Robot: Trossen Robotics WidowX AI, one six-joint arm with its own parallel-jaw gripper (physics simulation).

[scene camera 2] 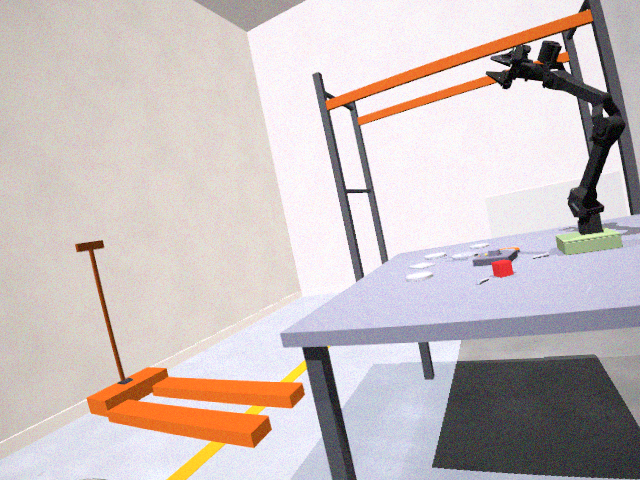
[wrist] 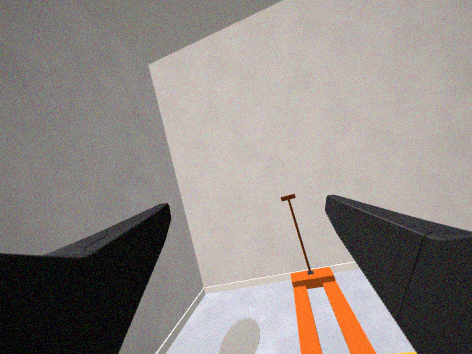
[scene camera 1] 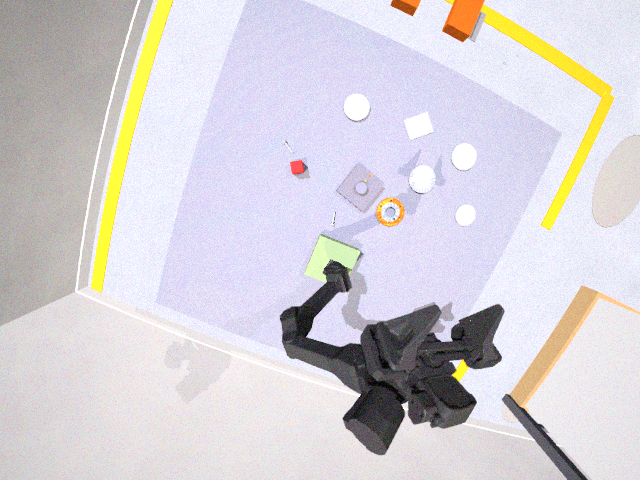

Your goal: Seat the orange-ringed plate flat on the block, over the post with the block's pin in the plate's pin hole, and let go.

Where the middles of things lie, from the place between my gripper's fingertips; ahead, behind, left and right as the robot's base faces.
Now: hand 670 mm above the grey block (scene camera 1: 360, 187), 100 mm short of it and 70 mm to the right of it.
